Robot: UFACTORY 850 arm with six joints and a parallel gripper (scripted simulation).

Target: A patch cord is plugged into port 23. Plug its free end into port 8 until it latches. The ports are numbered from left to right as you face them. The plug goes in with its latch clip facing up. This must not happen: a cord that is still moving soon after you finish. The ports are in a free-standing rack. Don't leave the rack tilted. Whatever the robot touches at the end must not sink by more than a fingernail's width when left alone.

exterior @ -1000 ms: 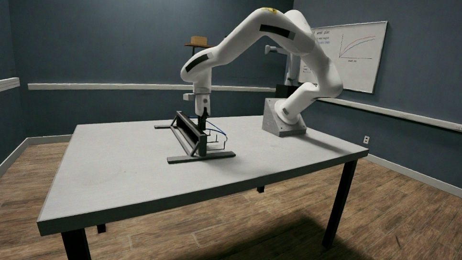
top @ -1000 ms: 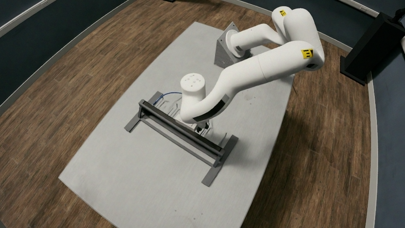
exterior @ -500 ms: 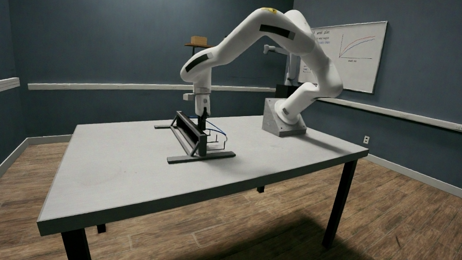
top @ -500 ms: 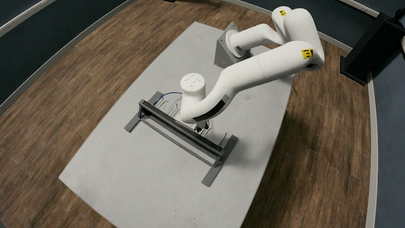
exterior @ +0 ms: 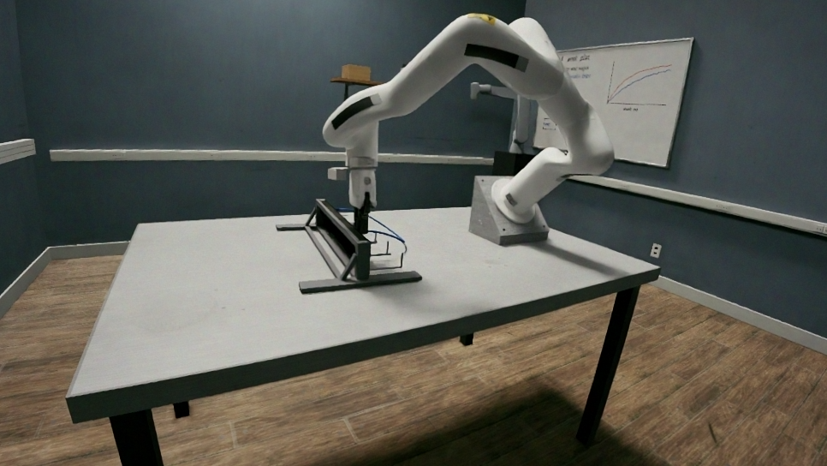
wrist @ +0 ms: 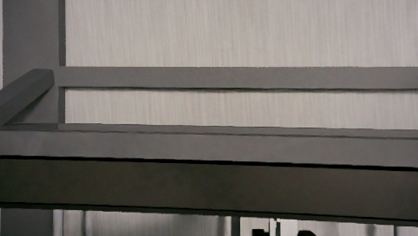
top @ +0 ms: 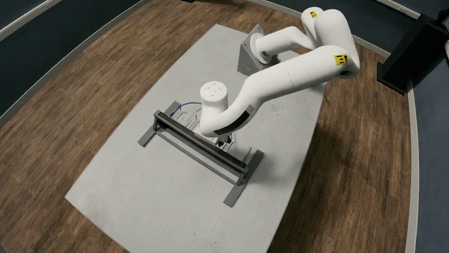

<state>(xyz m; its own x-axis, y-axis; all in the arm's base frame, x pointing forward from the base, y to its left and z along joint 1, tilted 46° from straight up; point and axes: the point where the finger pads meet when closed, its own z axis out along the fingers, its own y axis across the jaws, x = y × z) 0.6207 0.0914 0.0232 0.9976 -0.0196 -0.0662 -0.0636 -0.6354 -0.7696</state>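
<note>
Now: the white plug 2 cm ahead of my hand and 1 cm below it.
</note>
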